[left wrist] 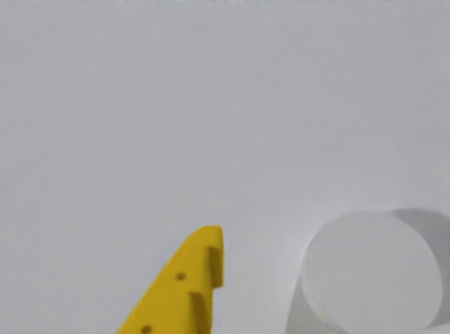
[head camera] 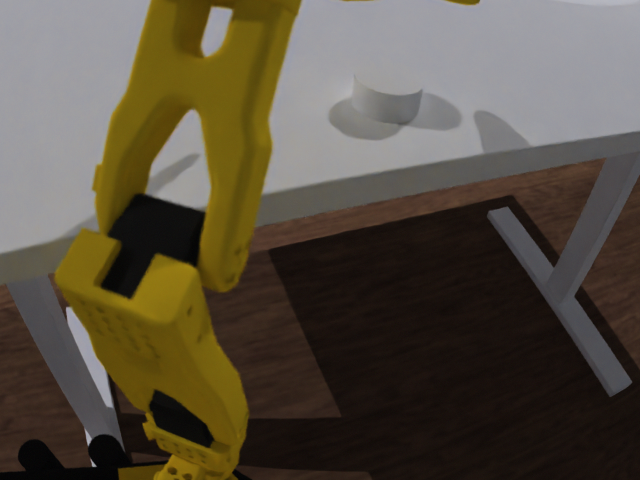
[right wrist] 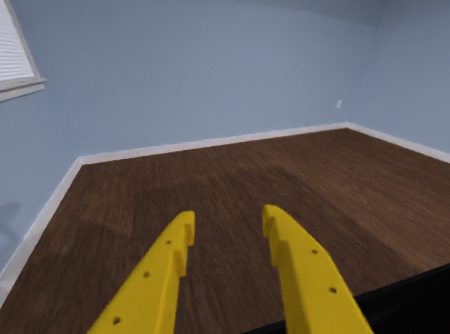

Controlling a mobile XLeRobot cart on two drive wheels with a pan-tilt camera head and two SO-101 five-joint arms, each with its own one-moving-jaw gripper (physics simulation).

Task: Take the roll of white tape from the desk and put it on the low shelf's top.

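Places are measured from the left arm's base along level axes (x ahead, y left, z up), in metres.
Where they show: left hand, tool point: point(left wrist: 222, 247); right hand, tool point: point(right wrist: 193, 223).
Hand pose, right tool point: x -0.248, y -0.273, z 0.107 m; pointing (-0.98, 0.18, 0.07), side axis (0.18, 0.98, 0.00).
Note:
After its pixels a point has its place.
The roll of white tape point(head camera: 386, 98) @(x 0.162, y 0.175, z 0.194 m) point(left wrist: 372, 272) @(x 0.171, y 0.196, z 0.198 m) lies flat on the white desk point(head camera: 310, 165) @(x 0.105, y 0.137, z 0.175 m) point(left wrist: 150, 100) @(x 0.142, y 0.333, z 0.175 m), a little in from the desk's front edge. In the left wrist view my left gripper is fully open: its fixed jaw shows at the bottom middle, and its moving jaw has swung out of the picture. The tape lies to the right of the fixed jaw, apart from it. In the head camera the left gripper is almost wholly out of the top of the picture. My right gripper point(right wrist: 228, 220) @(x -0.248, y -0.273, z 0.107 m) is open with a V-shaped gap, over the floor, and empty. The low shelf cannot be made out.
In the head camera a grey desk leg point(head camera: 589, 232) @(x 0.980, y 0.601, z -0.494 m) with a long foot stands at the right, and another desk leg point(head camera: 62, 356) @(x -0.217, y 0.425, z -0.410 m) at the left. A white panel point(head camera: 93, 356) shows beside that left leg. Brown wood floor point(right wrist: 225, 185) @(x -1.486, y 0.048, z -0.775 m) and blue walls point(right wrist: 210, 75) @(x -2.364, y 0.095, z 0.030 m) show in the right wrist view.

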